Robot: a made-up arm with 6 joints.
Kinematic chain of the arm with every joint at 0, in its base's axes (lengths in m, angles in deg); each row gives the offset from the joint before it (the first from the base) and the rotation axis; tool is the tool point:
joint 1: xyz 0 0 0.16 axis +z
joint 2: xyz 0 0 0 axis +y
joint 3: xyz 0 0 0.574 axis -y
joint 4: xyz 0 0 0 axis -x
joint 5: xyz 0.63 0 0 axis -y
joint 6: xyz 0 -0.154 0 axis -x
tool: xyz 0 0 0
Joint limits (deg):
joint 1: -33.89..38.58
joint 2: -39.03..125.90
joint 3: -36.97..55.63
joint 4: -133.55..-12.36
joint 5: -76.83..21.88
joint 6: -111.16..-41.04
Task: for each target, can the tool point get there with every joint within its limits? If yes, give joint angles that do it. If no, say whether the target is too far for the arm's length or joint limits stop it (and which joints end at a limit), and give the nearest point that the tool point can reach.
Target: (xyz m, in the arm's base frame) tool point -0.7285 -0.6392 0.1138
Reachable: no: joint limits stop it (at a limit: joint 2, joint 3) | nearest point -0.1444 -0.1267 -0.2339 | short by 0.851 m
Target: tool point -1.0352 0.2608 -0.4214
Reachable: no: joint limits stop it (at a limit: joint 2, joint 4) | nearest point -0.1900 0.0479 -0.2897 | short by 0.881 m
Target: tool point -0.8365 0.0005 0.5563
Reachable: no: joint limits stop it (at a limit: joint 2, joint 3, joint 4) | nearest point -0.4085 0.0002 1.2365 | short by 0.804 m
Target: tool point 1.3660 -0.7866 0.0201
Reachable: no: too far | nearest point 0.9939 -0.5723 0.0582 | short by 0.431 m
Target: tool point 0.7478 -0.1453 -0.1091
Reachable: yes | joints -0.21 57.74 -2.42 -22.22 -27.12 -59.80
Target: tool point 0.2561 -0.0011 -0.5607
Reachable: yes | joints -14.13 105.32 -0.24 -113.53 -1.16 -46.66
